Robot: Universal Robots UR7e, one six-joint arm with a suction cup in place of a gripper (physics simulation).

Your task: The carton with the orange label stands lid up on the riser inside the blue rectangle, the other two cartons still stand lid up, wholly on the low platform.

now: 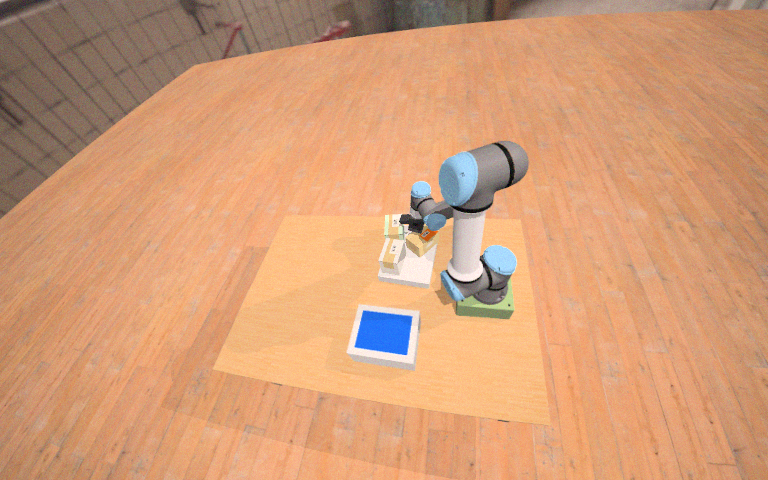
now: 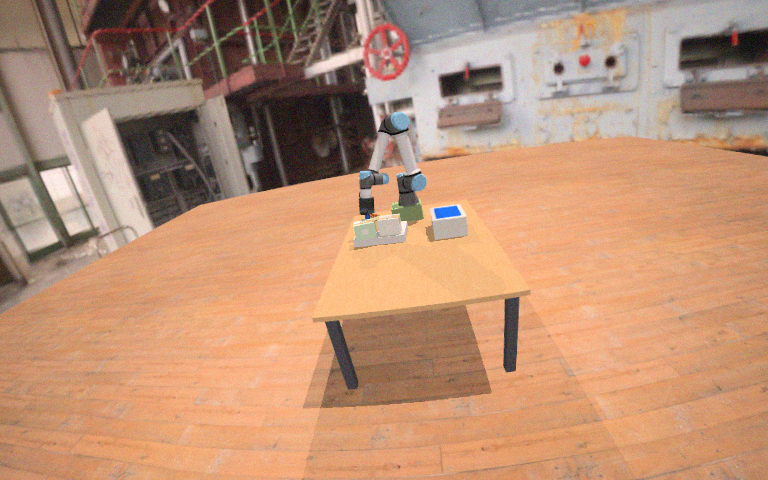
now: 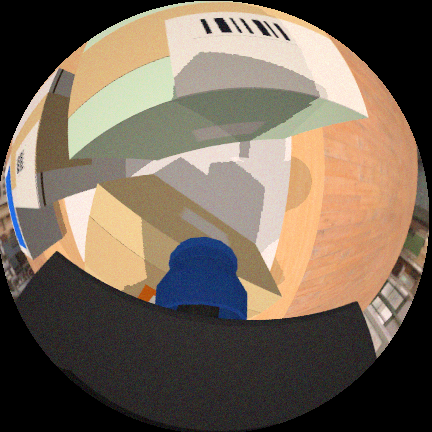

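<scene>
The carton with the orange label (image 1: 421, 243) (image 3: 120, 225) stands lid up on the low white platform (image 1: 413, 275) (image 2: 379, 239) (image 3: 273, 169), at the corner nearest the arm. My blue suction cup (image 1: 417, 230) (image 2: 367, 215) (image 3: 201, 261) presses on its lid, beside the orange label. A pale green carton (image 1: 394, 226) (image 2: 364, 230) (image 3: 120, 112) and a tan carton (image 1: 392, 253) (image 2: 389, 225) stand lid up on the same platform. The white riser (image 1: 382, 358) (image 2: 449, 230) with the blue rectangle (image 1: 383, 331) (image 2: 447, 211) stands apart, nearer the table's front, with nothing on it.
The arm's green base block (image 1: 484, 308) (image 2: 407, 210) stands right of the platform. The two other cartons stand close beside the orange-label carton. The table (image 1: 287, 295) (image 2: 420, 276) ends not far beyond the platform on the far side.
</scene>
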